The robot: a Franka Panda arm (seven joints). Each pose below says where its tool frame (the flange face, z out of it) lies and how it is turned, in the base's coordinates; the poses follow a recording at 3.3 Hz.
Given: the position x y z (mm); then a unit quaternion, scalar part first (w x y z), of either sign.
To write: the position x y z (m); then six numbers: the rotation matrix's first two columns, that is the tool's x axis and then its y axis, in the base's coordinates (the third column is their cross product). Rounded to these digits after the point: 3 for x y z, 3 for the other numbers.
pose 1, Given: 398 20 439 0.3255 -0.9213 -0.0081 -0.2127
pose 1, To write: 0.398 0.020 0.439 0.909 -0.124 0.397 0.153 -0.788 -0.596
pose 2, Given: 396 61 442 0.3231 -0.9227 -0.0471 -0.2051
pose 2, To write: 0.396 0.061 0.442 0.911 -0.046 0.409 0.219 -0.787 -0.577
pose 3, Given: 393 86 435 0.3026 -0.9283 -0.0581 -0.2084
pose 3, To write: 0.393 0.086 0.435 0.906 -0.018 0.422 0.234 -0.810 -0.538
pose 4, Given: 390 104 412 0.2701 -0.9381 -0.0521 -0.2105
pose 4, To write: 0.390 0.104 0.412 0.906 -0.016 0.423 0.211 -0.849 -0.485
